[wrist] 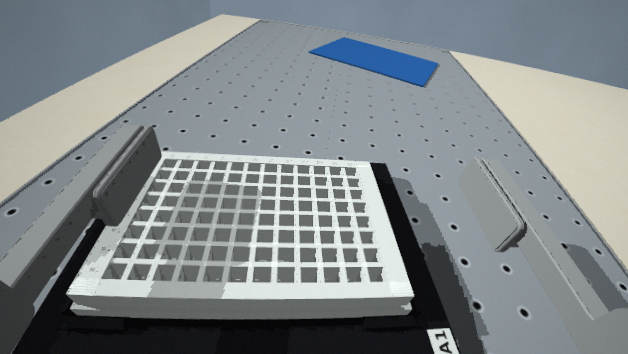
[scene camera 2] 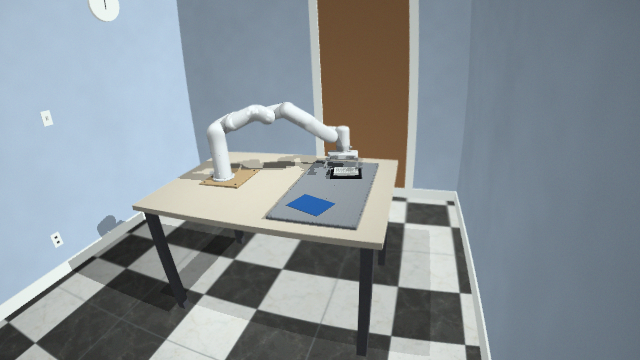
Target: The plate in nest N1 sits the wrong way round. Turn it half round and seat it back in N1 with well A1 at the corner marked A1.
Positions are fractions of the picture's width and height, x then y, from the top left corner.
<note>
In view: my gripper (wrist: 0.51,0.44), a white well plate (wrist: 0.34,0.67) and a flat blue square (wrist: 0.64,0.19).
</note>
